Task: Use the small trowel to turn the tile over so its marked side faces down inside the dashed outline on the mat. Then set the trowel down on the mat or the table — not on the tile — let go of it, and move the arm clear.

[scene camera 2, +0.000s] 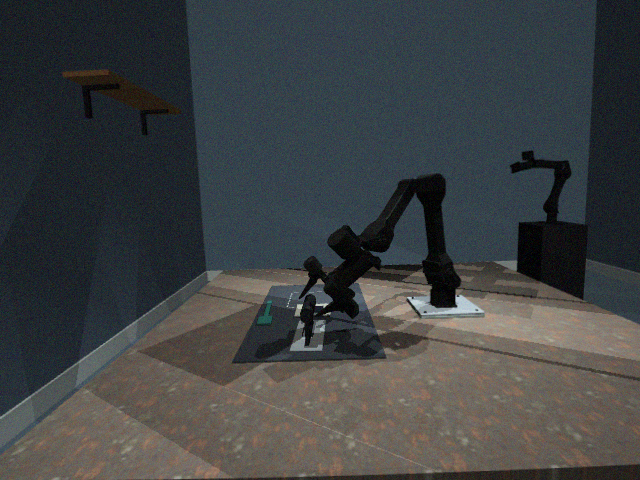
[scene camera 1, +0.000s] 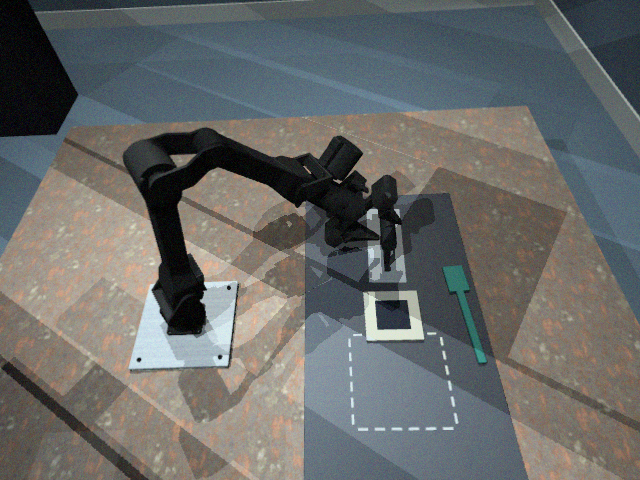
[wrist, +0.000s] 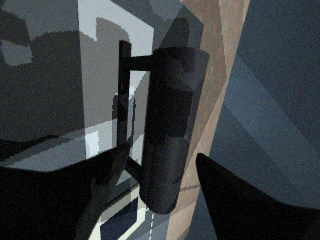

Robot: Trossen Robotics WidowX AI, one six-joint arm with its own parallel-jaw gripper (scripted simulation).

Labels:
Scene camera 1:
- gripper: 390, 230
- tile: 389, 315
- dark trowel: 386, 264
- green spatula-shaped tool: 454, 276

